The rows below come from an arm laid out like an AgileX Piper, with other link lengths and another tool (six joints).
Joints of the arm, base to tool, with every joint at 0 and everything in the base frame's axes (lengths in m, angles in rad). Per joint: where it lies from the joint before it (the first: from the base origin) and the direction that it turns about. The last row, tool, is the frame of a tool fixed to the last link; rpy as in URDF.
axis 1: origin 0.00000 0.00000 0.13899 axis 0 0 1
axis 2: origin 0.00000 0.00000 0.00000 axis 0 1 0
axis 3: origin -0.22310 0.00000 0.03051 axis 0 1 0
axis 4: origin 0.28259 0.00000 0.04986 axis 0.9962 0 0.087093
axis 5: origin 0.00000 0.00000 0.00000 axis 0 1 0
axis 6: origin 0.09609 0.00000 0.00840 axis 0.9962 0 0.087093
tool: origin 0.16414 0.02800 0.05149 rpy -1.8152 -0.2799 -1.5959
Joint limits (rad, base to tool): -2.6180..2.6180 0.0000..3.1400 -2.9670..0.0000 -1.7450..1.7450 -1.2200..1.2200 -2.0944..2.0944
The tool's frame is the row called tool.
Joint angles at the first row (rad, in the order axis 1, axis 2, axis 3, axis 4, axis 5, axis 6):
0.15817, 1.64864, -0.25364, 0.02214, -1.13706, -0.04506
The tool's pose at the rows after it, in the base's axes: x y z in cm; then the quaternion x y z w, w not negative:
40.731 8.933 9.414 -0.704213 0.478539 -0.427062 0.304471
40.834 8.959 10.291 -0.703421 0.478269 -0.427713 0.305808
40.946 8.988 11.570 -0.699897 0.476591 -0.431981 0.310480
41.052 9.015 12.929 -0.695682 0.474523 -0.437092 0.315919
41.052 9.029 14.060 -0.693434 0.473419 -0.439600 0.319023
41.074 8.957 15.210 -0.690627 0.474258 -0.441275 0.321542
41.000 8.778 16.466 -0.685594 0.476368 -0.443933 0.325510
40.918 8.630 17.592 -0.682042 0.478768 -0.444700 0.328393
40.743 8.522 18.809 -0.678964 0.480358 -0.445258 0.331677
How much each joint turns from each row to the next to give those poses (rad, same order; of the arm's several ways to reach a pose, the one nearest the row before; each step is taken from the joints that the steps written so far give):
0.00002, -0.05824, 0.00001, 0.00003, 0.03730, -0.00001
-0.00005, -0.05584, 0.00387, -0.00006, 0.04875, 0.00002
0.00006, -0.06052, 0.00231, 0.00006, 0.04338, -0.00002
-0.00003, -0.05839, -0.00001, -0.00004, 0.04080, 0.00001
0.00001, -0.06020, 0.00237, 0.00002, 0.04848, -0.00001
0.00000, -0.06222, 0.00003, 0.00407, 0.05495, 0.00000
-0.00001, -0.06424, 0.00244, 0.00848, 0.05016, 0.00001
-0.00001, -0.06204, -0.00002, 0.00785, 0.05558, 0.00001
-0.00002, -0.06860, 0.00004, 0.00627, 0.06193, 0.00002

